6 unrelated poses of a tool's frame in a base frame.
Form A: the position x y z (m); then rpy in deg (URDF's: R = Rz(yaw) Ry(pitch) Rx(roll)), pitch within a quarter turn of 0, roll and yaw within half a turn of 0.
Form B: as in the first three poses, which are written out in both.
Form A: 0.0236 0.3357 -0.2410 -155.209 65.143 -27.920
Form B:
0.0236 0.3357 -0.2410
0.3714 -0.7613 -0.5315
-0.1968 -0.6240 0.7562
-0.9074 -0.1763 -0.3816

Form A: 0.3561 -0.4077 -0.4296 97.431 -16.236 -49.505
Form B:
0.3561 -0.4077 -0.4296
0.6235 -0.2784 -0.7306
-0.7301 0.1268 -0.6714
0.2796 0.9521 -0.1242

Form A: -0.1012 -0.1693 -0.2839 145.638 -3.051 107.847
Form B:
-0.1012 -0.1693 -0.2839
-0.3060 0.7950 0.5238
0.9505 0.2244 0.2148
0.0532 0.5636 -0.8243

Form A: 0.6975 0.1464 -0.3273 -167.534 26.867 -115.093
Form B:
0.6975 0.1464 -0.3273
-0.3783 -0.8429 0.3826
-0.8079 0.5024 0.3081
-0.4519 -0.1926 -0.8710

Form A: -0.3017 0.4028 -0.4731 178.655 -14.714 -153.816
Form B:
-0.3017 0.4028 -0.4731
-0.8680 -0.4358 -0.2382
-0.4268 0.8998 -0.0910
0.2540 0.0227 -0.9669

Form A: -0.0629 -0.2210 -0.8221 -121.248 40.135 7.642
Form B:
-0.0629 -0.2210 -0.8221
0.7577 -0.4772 -0.4451
0.1017 -0.5874 0.8029
-0.6446 -0.6536 -0.3966

